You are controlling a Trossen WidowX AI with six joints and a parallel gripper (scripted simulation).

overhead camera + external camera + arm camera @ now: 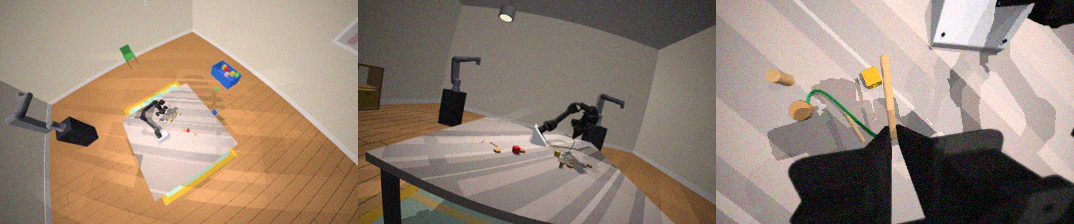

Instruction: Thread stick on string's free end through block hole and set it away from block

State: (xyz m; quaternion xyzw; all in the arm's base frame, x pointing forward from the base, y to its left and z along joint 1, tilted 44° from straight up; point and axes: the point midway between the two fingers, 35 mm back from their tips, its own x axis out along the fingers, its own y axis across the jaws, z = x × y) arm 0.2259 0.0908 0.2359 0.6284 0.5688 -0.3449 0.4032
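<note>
The yellow wooden block is 120 mm below my gripper tip, 90 mm to the right of it and 30 mm ahead of it. The rest, counted from my gripper tip: short wooden cylinder (200 mm ahead, 120 mm below, 100 mm to the right); thin wooden stick (10 mm to the right, 10 mm above); round wooden button (180 mm ahead, 130 mm below, 30 mm to the right).
</note>
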